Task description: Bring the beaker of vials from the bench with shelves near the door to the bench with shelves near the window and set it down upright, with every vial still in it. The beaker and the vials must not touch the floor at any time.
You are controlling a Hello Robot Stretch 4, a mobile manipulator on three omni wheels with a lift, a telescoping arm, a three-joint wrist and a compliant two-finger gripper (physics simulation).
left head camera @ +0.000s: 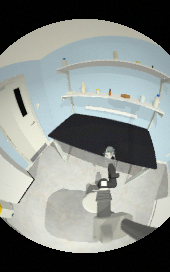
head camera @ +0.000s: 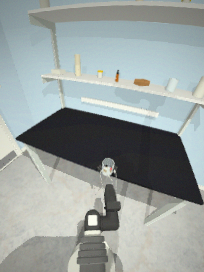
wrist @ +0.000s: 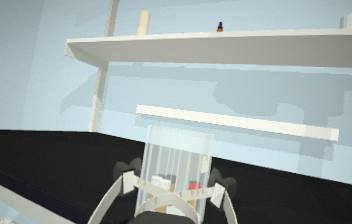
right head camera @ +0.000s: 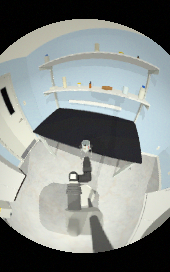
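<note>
The clear beaker (head camera: 108, 165) (left head camera: 109, 151) (right head camera: 85, 145) (wrist: 176, 150) is upright or nearly so, in front of the wrist camera. Several vials show low inside it, some with white caps (wrist: 161, 181) and one with a red cap (wrist: 195, 186). My gripper (wrist: 175, 175) is shut on the beaker, a fingertip pressed to each side. In the head view the beaker appears at the front edge of the black bench top (head camera: 75, 130) (left head camera: 85, 131) (right head camera: 65, 125) (wrist: 50, 152), which has shelves and a door beside it. The beaker's base is hidden, its height hard to tell.
The lower shelf (wrist: 200, 50) holds a brown bottle (head camera: 117, 76) (wrist: 220, 27), a tall cream bottle (head camera: 77, 65) and other items. A white bar (head camera: 120, 107) (wrist: 235, 121) runs along the wall. The door (left head camera: 27, 120) is left of the bench. A white cabinet (left head camera: 15, 175) stands at the left.
</note>
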